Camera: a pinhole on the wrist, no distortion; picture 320 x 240 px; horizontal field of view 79.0 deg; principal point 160.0 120.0 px. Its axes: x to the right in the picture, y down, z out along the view. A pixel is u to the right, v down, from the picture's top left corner.
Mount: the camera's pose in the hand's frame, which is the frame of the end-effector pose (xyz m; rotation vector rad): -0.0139 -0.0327 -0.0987 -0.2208 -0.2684 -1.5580
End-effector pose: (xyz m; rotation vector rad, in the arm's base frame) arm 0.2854 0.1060 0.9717 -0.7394 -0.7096 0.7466
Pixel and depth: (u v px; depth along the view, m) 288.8 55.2 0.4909
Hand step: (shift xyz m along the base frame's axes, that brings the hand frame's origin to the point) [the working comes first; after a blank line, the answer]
In the camera's frame: 0.3258 -0.1639 0.4909

-0.3991 -0.1028 0.3459
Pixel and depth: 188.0 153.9 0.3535
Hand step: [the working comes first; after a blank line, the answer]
In the camera's frame: 0.0510 0.0617 0.3535

-0.1870 0.1265 0.1275
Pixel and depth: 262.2 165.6 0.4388
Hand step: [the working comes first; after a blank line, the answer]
In the camera's frame: 0.2310 0.1031 0.4388

-0.2250 0.1259 0.3274
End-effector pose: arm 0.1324 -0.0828 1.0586 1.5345 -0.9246 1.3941
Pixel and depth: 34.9 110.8 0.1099
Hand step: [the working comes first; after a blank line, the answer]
In the camera's frame: -0.0708 -0.0052 0.1099

-0.0714 -0.0109 -0.0142
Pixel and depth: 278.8 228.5 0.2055
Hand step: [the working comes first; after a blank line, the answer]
In the camera's frame: 0.1258 0.1149 0.2055

0.1437 -0.0942 0.0808
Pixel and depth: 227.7 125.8 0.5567
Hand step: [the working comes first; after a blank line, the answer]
In the camera's frame: 0.1942 0.0166 0.5567

0.2235 -0.4387 -0.0314
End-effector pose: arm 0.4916 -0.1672 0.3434 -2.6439 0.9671 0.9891
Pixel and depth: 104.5 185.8 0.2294
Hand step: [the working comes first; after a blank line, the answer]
In the camera's frame: -0.0656 0.0778 0.2294

-0.0838 -0.0720 -0.1073
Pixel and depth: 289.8 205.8 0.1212
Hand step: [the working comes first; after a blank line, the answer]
In the camera's frame: 0.0811 0.0536 0.1212

0.0426 0.0532 -0.0611
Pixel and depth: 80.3 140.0 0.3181
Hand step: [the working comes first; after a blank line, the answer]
In the camera's frame: -0.1306 0.0328 0.3181

-0.1999 -0.0945 -0.1192
